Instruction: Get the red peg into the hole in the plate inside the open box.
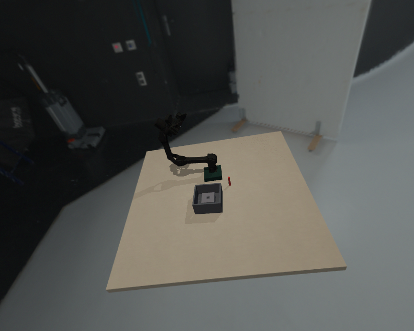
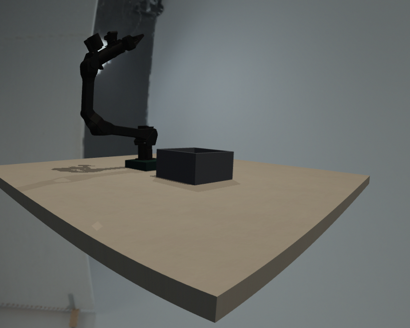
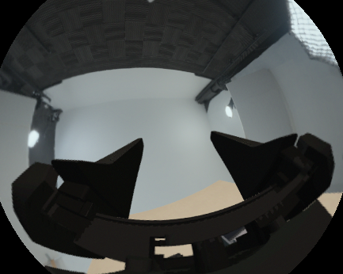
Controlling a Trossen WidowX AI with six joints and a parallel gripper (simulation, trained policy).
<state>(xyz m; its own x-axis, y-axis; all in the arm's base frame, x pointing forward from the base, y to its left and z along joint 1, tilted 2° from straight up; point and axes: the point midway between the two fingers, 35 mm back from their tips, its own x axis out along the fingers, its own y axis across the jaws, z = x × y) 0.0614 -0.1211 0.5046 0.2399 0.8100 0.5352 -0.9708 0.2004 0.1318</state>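
The red peg lies 9 cm ahead of my gripper tip, 24 cm to the left of it and 52 cm below it. Also, from my gripper tip: light grey plate (26 cm ahead, 10 cm to the left, 51 cm below); then dark grey box (26 cm ahead, 10 cm to the left, 53 cm below).
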